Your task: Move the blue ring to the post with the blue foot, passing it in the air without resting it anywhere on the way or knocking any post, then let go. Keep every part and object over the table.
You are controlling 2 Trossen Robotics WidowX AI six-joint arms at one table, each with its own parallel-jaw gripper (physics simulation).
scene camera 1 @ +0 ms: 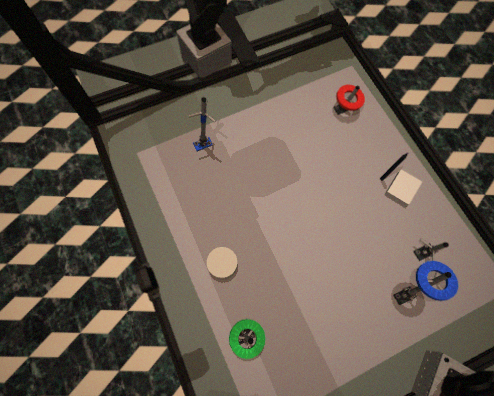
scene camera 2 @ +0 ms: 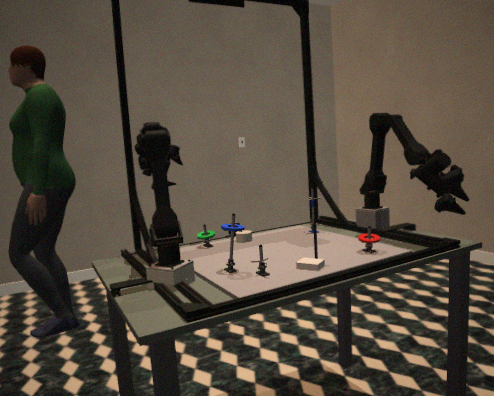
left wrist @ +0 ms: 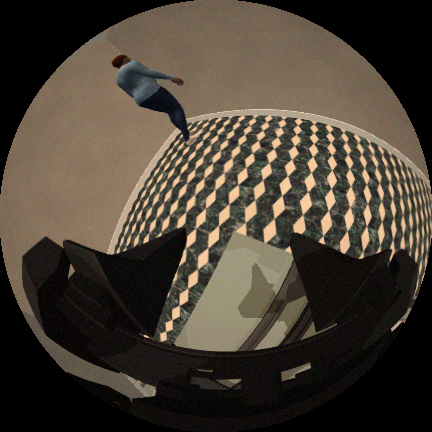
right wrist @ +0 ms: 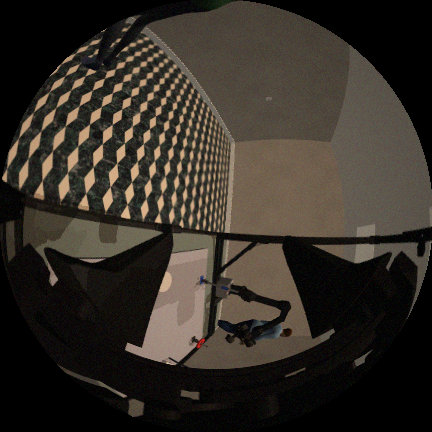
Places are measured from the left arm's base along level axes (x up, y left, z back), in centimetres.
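Pixels of known places: left gripper, between the fingertips: (scene camera 2: 466, 207) (left wrist: 240, 236) (right wrist: 230, 331); right gripper, between the fingertips: (scene camera 2: 178, 174) (right wrist: 230, 240); left arm's base, origin of its link: (scene camera 1: 203, 35) (scene camera 2: 372, 207); right arm's base, origin of its link: (scene camera 1: 461, 394) (scene camera 2: 169, 263).
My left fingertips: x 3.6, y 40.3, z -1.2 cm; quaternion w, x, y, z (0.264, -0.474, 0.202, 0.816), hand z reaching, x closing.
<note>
Ahead of a thing's pixels: the offset from my left fingertips to its middle. "*": to the spot under its first point.
The blue ring {dx +1.4, dy -36.8, dz -73.8 cm} (scene camera 1: 442, 295) (scene camera 2: 240, 228) lies level around a tall dark post, near its top, at the lower right in scene camera 1. The post with the blue foot {* dx -11.0, dy -55.0, dz -20.6 cm} (scene camera 1: 202, 144) (scene camera 2: 313, 231) stands upright at the upper left in scene camera 1, with a blue band and thin cross arms high up; it carries no ring. My left gripper (scene camera 2: 465, 206) (left wrist: 240, 236) is open and empty, high at the far right in scene camera 2, away from both posts. My right gripper (scene camera 2: 178, 173) (right wrist: 230, 240) is open and empty, raised above its base, apart from the blue ring.
A red ring {dx -7.5, dy -18.3, dz -31.5 cm} (scene camera 1: 354, 106) (scene camera 2: 362, 238) and a green ring {dx -7.5, dy -70.8, dz -63.1 cm} (scene camera 1: 247, 354) sit on short posts. A bare post {* dx -9.7, dy -28.8, dz -70.3 cm} (scene camera 1: 424, 251) (scene camera 2: 261, 265) stands close beside the blue ring's post. A thin dark rod {dx -5.1, dy -23.6, dz -51.9 cm} (scene camera 1: 394, 167), a pale square block {dx -11.1, dy -21.5, dz -56.6 cm} (scene camera 1: 404, 187) (scene camera 2: 310, 263) and a round block {dx -10.4, dy -66.8, dz -47.8 cm} (scene camera 1: 222, 262) are there.
</note>
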